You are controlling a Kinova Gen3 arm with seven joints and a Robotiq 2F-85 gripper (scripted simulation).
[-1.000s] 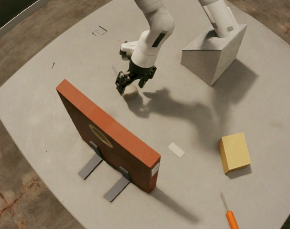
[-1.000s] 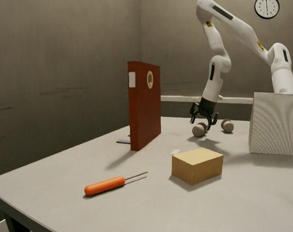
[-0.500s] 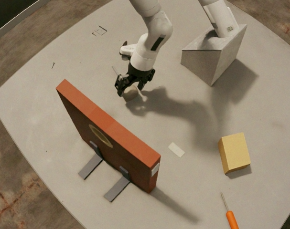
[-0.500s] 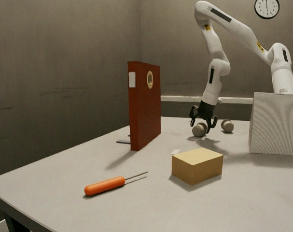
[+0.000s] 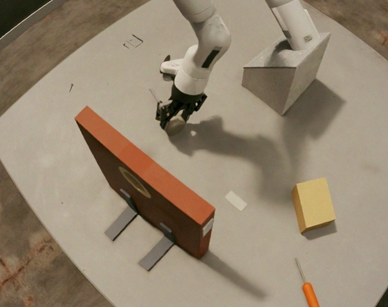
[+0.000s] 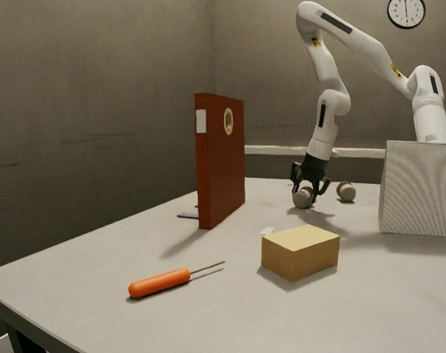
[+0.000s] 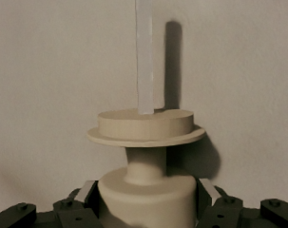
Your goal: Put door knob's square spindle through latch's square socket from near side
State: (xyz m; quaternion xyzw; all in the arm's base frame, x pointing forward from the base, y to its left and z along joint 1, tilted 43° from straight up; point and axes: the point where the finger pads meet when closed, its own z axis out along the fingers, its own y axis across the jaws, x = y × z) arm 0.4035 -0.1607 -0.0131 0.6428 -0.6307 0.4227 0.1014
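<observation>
The door knob lies 40 mm to the right of my hand and 10 mm below it. The rest, counted from my hand: tan box (420 mm to the left, 110 mm behind, 10 mm below); orange screwdriver (570 mm to the left, 50 mm ahead, 30 mm below); white slip (260 mm to the left, 40 mm below, 20 mm ahead).
</observation>
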